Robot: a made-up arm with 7 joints. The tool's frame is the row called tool.
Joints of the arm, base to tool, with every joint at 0 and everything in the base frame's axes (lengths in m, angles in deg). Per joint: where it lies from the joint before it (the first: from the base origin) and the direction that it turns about. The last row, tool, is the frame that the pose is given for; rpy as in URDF.
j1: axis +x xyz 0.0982 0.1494 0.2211
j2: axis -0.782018 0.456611 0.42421 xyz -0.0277 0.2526 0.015
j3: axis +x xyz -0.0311 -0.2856 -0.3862
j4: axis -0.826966 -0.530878 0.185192 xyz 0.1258 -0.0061 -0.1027
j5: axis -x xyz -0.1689 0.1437 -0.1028
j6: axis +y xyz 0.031 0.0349 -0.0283
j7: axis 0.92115 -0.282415 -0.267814 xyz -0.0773 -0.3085 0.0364
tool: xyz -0.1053 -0.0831 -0.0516 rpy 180 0 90
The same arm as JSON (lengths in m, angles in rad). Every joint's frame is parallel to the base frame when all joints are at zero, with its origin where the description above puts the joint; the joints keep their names.
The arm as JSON. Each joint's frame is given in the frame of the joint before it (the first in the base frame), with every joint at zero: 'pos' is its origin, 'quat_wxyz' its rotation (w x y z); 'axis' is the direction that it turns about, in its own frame. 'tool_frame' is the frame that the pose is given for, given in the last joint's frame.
{"length_unit": "m", "angle_unit": "rad", "joints": [{"joint": "j1", "pos": [0.0982, 0.1494, 0.2211], "quat_wxyz": [1.0, 0.0, 0.0, 0.0], "axis": [1.0, 0.0, 0.0]}, {"joint": "j2", "pos": [-0.0277, 0.2526, 0.015], "quat_wxyz": [1.0, 0.0, 0.0, 0.0], "axis": [-0.782018, 0.456611, 0.42421]}, {"joint": "j3", "pos": [-0.0311, -0.2856, -0.3862], "quat_wxyz": [1.0, 0.0, 0.0, 0.0], "axis": [1.0, 0.0, 0.0]}, {"joint": "j4", "pos": [0.1258, -0.0061, -0.1027], "quat_wxyz": [1.0, 0.0, 0.0, 0.0], "axis": [-0.826966, -0.530878, 0.185192]}, {"joint": "j5", "pos": [-0.1689, 0.1437, -0.1028], "quat_wxyz": [1.0, 0.0, 0.0, 0.0], "axis": [-1.0, 0.0, 0.0]}, {"joint": "j6", "pos": [0.031, 0.0349, -0.0283], "quat_wxyz": [1.0, 0.0, 0.0, 0.0], "axis": [0.0, 1.0, 0.0]}, {"joint": "j7", "pos": [-0.0773, -0.3085, 0.0364], "quat_wxyz": [1.0, 0.0, 0.0, 0.0], "axis": [0.921165, -0.282389, -0.26779]}], "tool_frame": {"pos": [-0.1053, -0.0831, -0.0516], "quat_wxyz": [0.0, 0.707107, 0.707107, 0.0]}}
